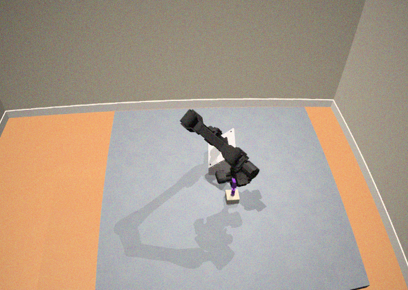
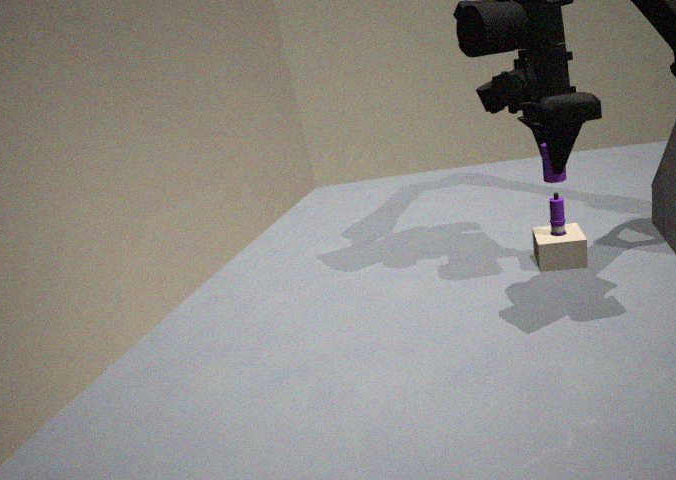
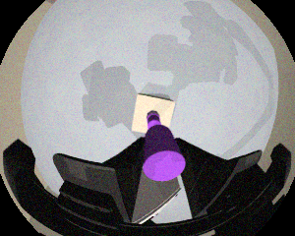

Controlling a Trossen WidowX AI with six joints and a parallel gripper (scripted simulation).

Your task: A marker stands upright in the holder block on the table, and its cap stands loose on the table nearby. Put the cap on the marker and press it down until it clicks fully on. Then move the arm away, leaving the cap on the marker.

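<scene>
My gripper tip is now 10 cm above the beige holder block. From my gripper tip the other things lie so: purple cap (1 cm above).
</scene>
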